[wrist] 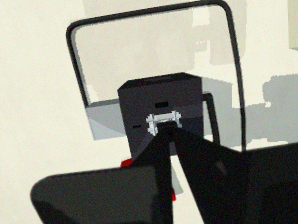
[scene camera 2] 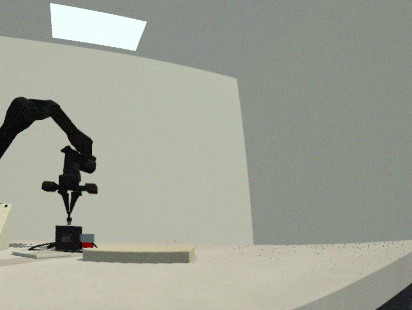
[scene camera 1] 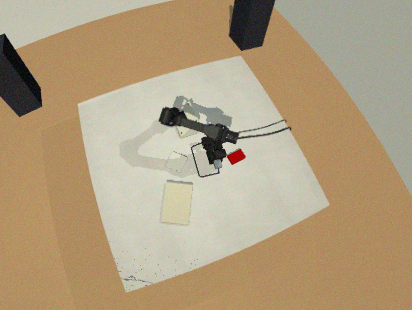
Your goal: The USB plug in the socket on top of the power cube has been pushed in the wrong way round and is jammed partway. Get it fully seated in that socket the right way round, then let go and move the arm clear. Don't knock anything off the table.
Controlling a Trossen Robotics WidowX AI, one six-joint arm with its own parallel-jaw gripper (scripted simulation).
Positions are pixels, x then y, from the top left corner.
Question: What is my gripper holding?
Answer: A silver USB plug.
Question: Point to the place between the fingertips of my gripper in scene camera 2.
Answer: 69, 213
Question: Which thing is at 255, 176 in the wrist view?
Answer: My gripper.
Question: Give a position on a tan slab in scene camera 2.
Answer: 143, 254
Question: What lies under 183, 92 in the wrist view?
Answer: A black power cube.
